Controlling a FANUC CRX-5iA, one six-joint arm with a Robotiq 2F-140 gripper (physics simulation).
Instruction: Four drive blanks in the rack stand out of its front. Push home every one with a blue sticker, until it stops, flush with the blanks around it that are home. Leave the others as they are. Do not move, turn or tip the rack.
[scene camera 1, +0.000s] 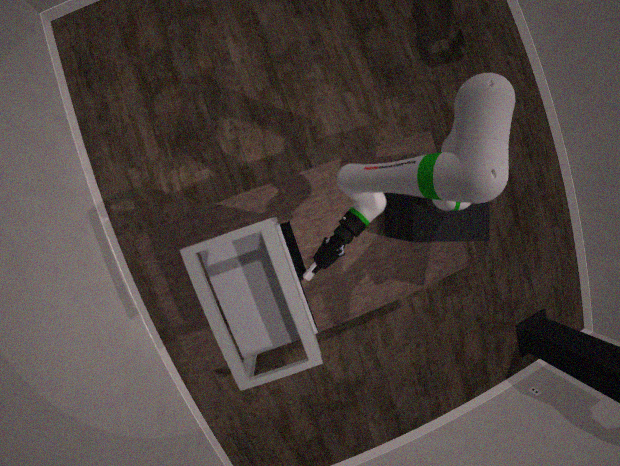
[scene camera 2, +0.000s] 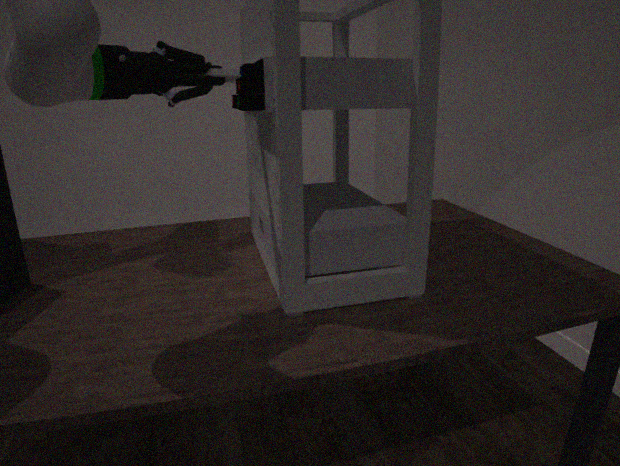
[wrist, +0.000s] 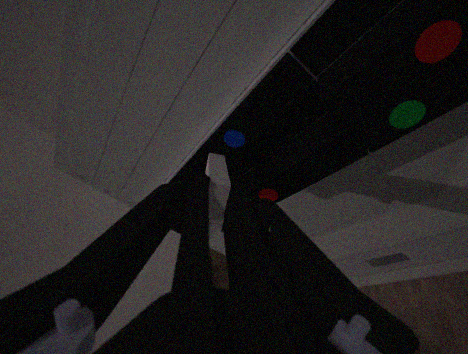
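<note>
Gripper (scene camera 2: 236, 76), also in scene camera 1 (scene camera 1: 305, 278) and the wrist view (wrist: 213, 168). Grey rack (scene camera 1: 255, 271).
</note>
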